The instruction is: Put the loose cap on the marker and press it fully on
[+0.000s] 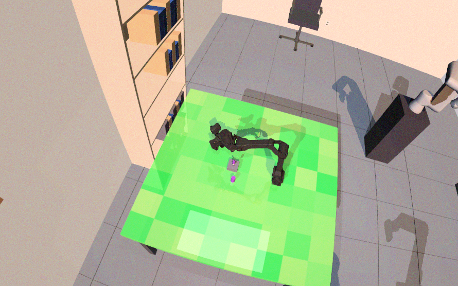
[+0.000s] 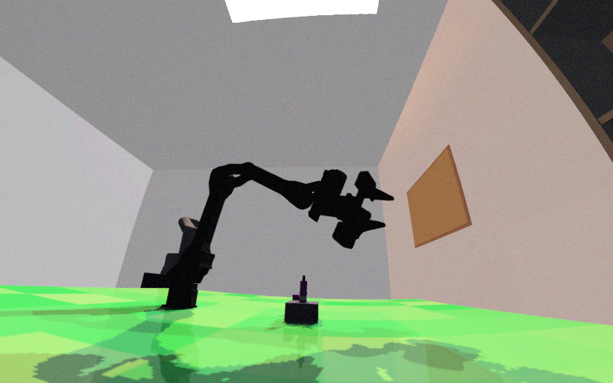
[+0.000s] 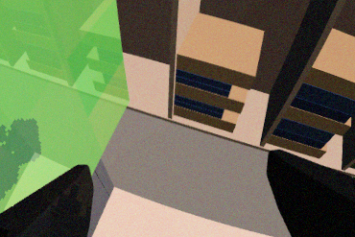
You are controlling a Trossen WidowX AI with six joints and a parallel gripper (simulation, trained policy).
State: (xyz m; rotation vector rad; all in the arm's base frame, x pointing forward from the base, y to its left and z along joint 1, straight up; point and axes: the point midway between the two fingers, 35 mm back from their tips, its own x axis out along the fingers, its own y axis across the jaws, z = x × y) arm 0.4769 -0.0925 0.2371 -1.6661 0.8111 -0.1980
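Right now my gripper tip is 210 mm past the purple cap, 200 mm to the right of it and 200 mm above it. The rest, counted from my gripper tip: grey holder block: 190 mm behind, 90 mm to the left, 210 mm below.
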